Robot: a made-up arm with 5 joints.
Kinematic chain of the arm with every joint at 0, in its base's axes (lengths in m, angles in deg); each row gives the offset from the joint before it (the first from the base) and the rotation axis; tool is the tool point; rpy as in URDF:
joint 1: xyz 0.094 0 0.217 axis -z
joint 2: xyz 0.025 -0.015 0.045 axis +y
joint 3: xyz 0.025 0 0.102 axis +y
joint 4: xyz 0.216 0 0.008 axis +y
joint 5: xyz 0.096 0.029 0 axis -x
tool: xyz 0 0 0 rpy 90 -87.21 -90
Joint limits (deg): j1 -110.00..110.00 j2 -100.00..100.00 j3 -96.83..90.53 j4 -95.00..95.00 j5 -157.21..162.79
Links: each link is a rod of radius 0.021 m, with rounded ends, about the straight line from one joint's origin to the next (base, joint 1, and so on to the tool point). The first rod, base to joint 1, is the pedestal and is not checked.
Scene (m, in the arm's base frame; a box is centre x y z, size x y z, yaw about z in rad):
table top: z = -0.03
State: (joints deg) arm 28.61 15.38 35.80 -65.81 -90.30
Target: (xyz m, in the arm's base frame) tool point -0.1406 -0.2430 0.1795
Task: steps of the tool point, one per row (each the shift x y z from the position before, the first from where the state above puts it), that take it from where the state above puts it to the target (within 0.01 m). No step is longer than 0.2 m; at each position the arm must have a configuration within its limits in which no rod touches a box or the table.
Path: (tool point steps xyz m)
1: 0.0316 0.0442 0.1396
2: -0.0434 0.0624 0.1356
3: -0.1140 0.0446 0.0987
4: -0.1539 -0.0005 0.0370
5: -0.1486 -0.0521 -0.0356
6: -0.1004 -0.0849 -0.1023
7: -0.0276 -0.0815 -0.1475
8: 0.0422 -0.0387 -0.1607

